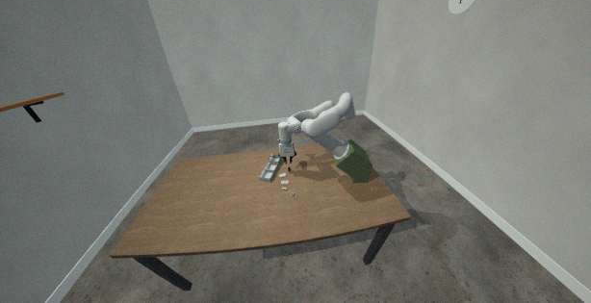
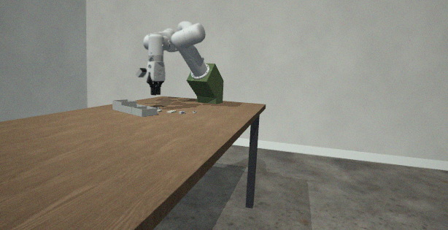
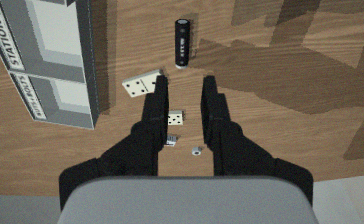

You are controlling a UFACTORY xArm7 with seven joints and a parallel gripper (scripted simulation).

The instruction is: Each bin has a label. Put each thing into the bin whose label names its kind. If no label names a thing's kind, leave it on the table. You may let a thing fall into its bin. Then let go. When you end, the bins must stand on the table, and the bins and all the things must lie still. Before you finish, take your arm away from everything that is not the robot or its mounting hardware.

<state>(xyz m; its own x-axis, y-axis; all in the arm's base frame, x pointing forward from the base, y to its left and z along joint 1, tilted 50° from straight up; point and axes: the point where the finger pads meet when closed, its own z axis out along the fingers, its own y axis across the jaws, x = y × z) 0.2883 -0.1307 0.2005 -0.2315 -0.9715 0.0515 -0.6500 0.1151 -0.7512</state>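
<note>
Now: the black cylindrical battery 90 mm below my hand. From my hand the other things lie so: white ring-shaped part 220 mm to the left, 90 mm below, 50 mm ahead; white domino 90 mm below, 70 mm ahead, 30 mm to the left; cream domino 110 mm to the left, 90 mm below, 60 mm ahead.
</note>
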